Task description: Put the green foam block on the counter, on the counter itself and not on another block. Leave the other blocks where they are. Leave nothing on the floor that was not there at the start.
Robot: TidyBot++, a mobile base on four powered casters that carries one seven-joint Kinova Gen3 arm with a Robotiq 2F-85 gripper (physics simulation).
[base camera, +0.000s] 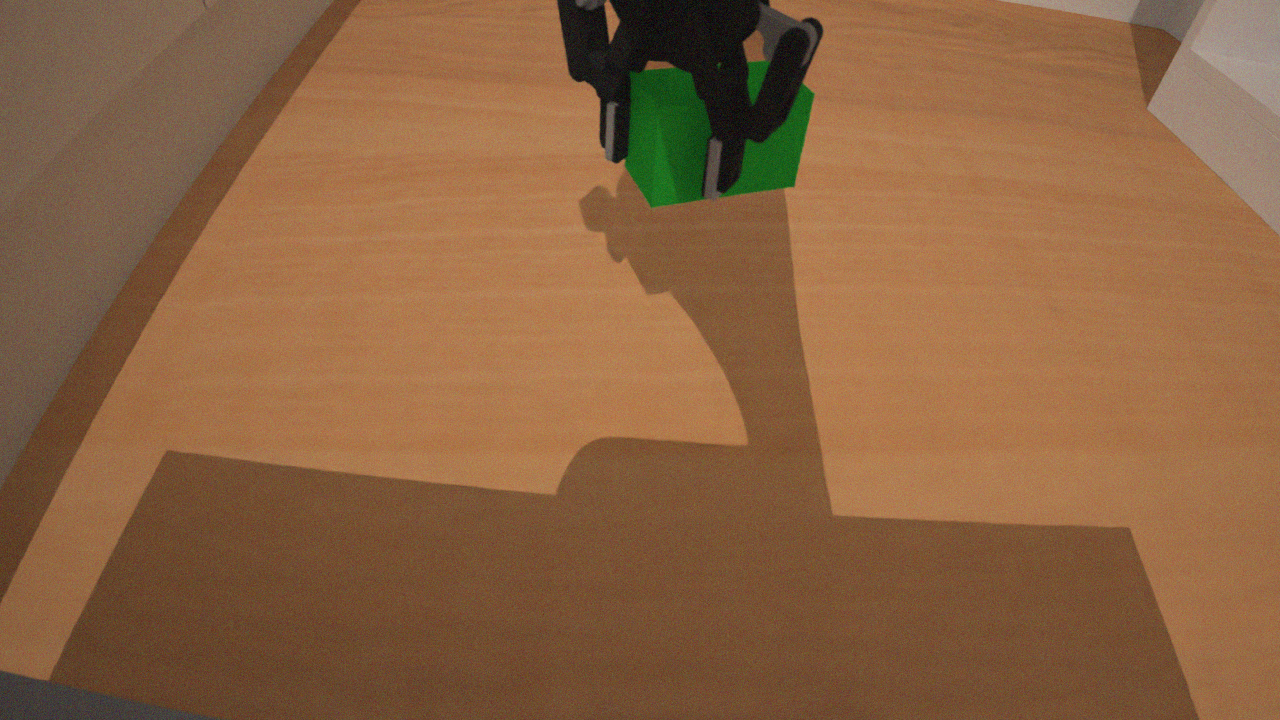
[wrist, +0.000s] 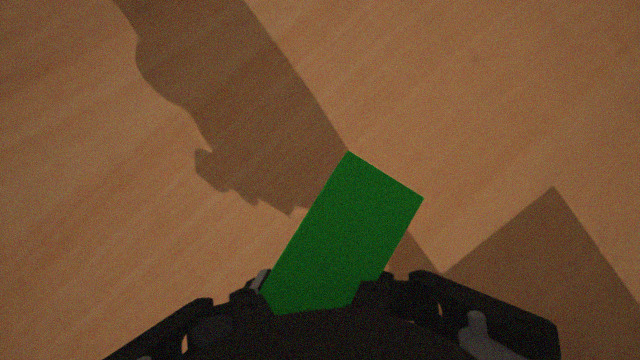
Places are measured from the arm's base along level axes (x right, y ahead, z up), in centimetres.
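Pixels of known places: gripper, fingertip midpoint: [base camera: 666, 174] [wrist: 313, 277].
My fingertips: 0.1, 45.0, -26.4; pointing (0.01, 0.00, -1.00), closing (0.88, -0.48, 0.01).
Observation:
Behind a point stands the place of what it marks, as x, y, z.
The green foam block [base camera: 780, 159] @[6.5, 45.8, -25.2] [wrist: 345, 225] @[3.6, 47.6, -21.3] is between the fingers of my gripper [base camera: 666, 154] @[0.1, 45.0, -26.4] [wrist: 313, 277] @[0.1, 45.0, -26.4], near the top of the base camera view and at the lower middle of the wrist view. The gripper is shut on it and holds it above the wooden floor [base camera: 447, 358] @[-13.2, 41.5, -39.7] [wrist: 500, 100] @[32.9, 45.6, -39.7]. One end of the block sticks out past the fingers. The fingers and the dark gripper body hide part of it. The counter and the other blocks do not show in either view.
A pale upright surface [base camera: 107, 134] @[-42.2, 52.3, -29.8] runs along the left side of the base camera view. A white structure [base camera: 1230, 80] @[68.5, 87.9, -29.8] stands at the upper right. Shadows of the arm and base lie across the floor. A dark edge [base camera: 71, 698] @[-27.8, 17.0, -39.7] shows at the lower left.

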